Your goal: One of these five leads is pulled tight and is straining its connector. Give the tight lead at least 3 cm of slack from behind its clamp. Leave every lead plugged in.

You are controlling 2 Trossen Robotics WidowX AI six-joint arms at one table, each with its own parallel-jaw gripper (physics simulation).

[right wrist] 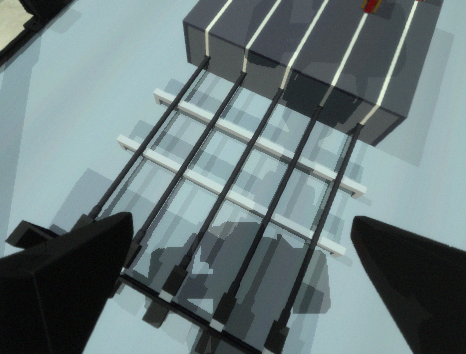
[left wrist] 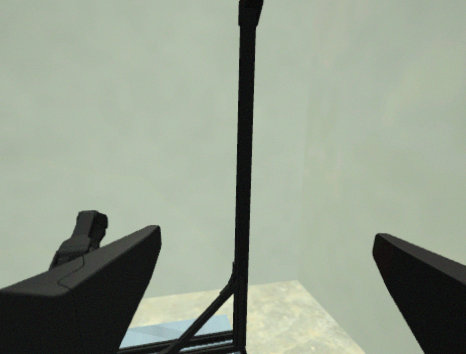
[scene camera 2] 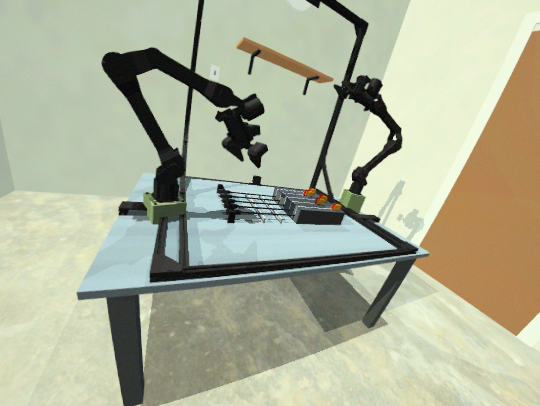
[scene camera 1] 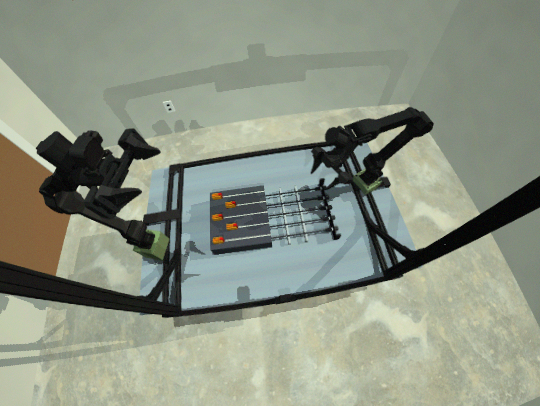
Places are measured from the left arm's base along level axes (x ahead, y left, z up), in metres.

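Pixels of known places: left gripper, fingertip midpoint: (left wrist: 265, 239) (scene camera 2: 337, 83) (scene camera 1: 150, 169); right gripper, fingertip midpoint: (right wrist: 244, 224) (scene camera 2: 250, 164) (scene camera 1: 318, 181); left arm's base, origin of the base link: (scene camera 2: 354, 192) (scene camera 1: 146, 240); right arm's base, origin of the base link: (scene camera 2: 165, 197) (scene camera 1: 368, 178).
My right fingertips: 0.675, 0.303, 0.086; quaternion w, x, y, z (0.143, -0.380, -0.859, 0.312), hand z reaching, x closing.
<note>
For each thing: its middle in the pictures, then the offset to it from my right fingertips, as dx, dy, dz. "spot": a spot on its surface instead. Level surfaces: height alone.
- black connector bar, surface spot: (right wrist: 192, 315) spot: +0.055, +0.008, -0.172
- dark grey block, body centre: (scene camera 1: 239, 219) (scene camera 2: 306, 205) -0.319, -0.124, -0.163
- middle clamp, surface spot: (scene camera 1: 217, 217) spot: -0.403, -0.150, -0.110
- pale blue table, its level: dz -0.196
Five black leads, the middle one (right wrist: 250, 145) among them, run side by side from a black connector bar (scene camera 1: 327, 209) (right wrist: 192, 315) over two white rails to a dark grey block (scene camera 1: 250, 244) (scene camera 2: 315, 217) (right wrist: 196, 45). White lines cross the block to orange-red clamps, such as the middle clamp (scene camera 1: 217, 217). Every lead looks straight; I cannot tell which is tight. My right gripper (scene camera 1: 322, 178) (scene camera 2: 250, 163) (right wrist: 244, 224) is open and empty, above the connector end of the leads. My left gripper (scene camera 1: 149, 170) (scene camera 2: 337, 90) (left wrist: 265, 239) is open and empty, high and away from the block.
A black frame (scene camera 1: 280, 299) (scene camera 2: 280, 265) lies around the work area on the pale blue table (scene camera 1: 310, 272) (scene camera 2: 310, 245). Its upright post (left wrist: 244, 150) rises in the left wrist view. A wooden shelf (scene camera 2: 282, 60) is on the wall.
</note>
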